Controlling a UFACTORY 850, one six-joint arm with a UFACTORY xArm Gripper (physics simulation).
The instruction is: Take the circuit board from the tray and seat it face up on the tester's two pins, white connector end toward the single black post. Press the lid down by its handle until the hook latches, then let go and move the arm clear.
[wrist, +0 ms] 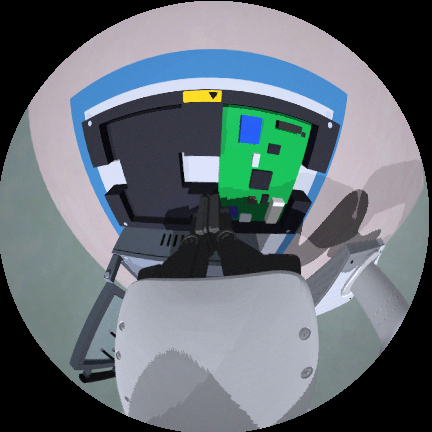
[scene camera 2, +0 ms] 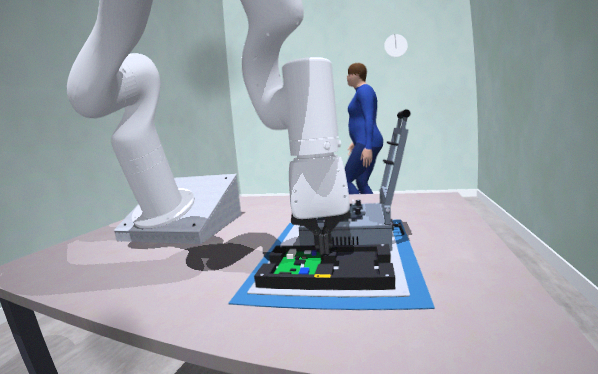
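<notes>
The green circuit board lies face up in one bay of the black tray, its white connector at the end nearer the tester. My gripper is shut and empty, low over the tray's middle divider, beside the board's edge; whether it touches anything is unclear. The grey tester stands behind the tray. Its lid stands open and upright, with the black handle at its top. My gripper and wrist hide much of the tester's top; pins and hook cannot be made out.
The tray's other bay is empty. A yellow label marks the tray's front rim. Tray and tester stand on a blue-bordered mat. The arm's base is at the left in the scene view. A person stands behind the table.
</notes>
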